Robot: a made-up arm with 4 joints. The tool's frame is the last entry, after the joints. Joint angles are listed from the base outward. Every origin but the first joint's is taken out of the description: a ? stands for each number. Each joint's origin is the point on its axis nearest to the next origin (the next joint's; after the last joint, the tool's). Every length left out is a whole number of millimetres.
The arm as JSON. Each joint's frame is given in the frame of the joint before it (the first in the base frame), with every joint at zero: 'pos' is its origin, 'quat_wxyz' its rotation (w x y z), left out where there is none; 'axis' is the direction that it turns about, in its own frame. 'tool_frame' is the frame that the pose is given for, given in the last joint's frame.
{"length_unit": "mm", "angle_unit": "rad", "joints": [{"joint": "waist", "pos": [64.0, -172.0, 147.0], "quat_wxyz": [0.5, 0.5, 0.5, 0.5], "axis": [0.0, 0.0, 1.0]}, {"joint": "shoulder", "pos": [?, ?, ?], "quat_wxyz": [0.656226, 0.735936, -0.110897, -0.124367], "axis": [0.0, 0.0, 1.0]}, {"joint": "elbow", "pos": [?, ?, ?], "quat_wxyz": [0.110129, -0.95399, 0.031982, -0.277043], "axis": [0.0, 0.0, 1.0]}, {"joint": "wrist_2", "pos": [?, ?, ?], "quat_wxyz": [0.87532, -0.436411, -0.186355, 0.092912], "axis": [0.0, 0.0, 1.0]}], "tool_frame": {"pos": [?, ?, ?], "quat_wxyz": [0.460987, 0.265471, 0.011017, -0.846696]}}
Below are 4 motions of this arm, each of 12 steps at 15 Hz.
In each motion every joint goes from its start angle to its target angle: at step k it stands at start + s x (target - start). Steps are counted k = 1, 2, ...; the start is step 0. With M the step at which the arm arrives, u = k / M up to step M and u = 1 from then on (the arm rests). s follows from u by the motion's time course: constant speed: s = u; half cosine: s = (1 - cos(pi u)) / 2; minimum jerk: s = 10 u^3 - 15 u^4 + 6 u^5.
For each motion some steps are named. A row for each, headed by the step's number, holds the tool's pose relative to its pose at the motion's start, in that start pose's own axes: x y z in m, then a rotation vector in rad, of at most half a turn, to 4 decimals.
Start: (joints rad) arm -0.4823 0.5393 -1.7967 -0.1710
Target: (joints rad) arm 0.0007 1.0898 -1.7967 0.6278
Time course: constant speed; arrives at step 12
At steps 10, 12:
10: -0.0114 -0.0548 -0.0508 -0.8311 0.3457 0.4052
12: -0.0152 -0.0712 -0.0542 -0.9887 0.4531 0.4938

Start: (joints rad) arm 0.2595 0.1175 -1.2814 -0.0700
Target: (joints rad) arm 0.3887 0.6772 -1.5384 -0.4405
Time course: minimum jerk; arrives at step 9
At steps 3, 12:
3: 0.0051 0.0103 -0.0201 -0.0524 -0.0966 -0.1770
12: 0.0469 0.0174 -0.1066 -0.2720 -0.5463 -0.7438

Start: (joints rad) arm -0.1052 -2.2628 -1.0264 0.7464
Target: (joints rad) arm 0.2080 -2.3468 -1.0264 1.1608
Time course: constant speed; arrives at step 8
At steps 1, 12:
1: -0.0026 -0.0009 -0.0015 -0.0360 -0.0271 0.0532
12: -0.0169 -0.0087 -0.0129 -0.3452 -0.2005 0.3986

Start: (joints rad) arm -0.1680 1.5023 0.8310 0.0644
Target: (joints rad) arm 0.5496 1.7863 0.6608 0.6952
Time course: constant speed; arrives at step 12
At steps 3, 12:
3: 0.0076 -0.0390 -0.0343 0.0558 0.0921 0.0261
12: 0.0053 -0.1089 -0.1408 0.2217 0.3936 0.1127

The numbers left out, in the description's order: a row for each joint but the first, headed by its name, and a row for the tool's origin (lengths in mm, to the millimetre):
shoulder: -45.0 67.0 0.0
elbow: -55.0 252.0 0.0
wrist_2: -107.0 194.0 0.0
tool: 29.0 23.0 0.0

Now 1 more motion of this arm.
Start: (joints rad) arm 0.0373 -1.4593 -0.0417 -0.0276
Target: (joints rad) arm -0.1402 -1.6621 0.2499 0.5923
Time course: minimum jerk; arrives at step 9
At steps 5, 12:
5: 0.0551 -0.0269 0.0146 -0.0860 0.3381 0.5102
12: 0.1020 -0.0406 0.0127 -0.0896 0.5289 0.8655

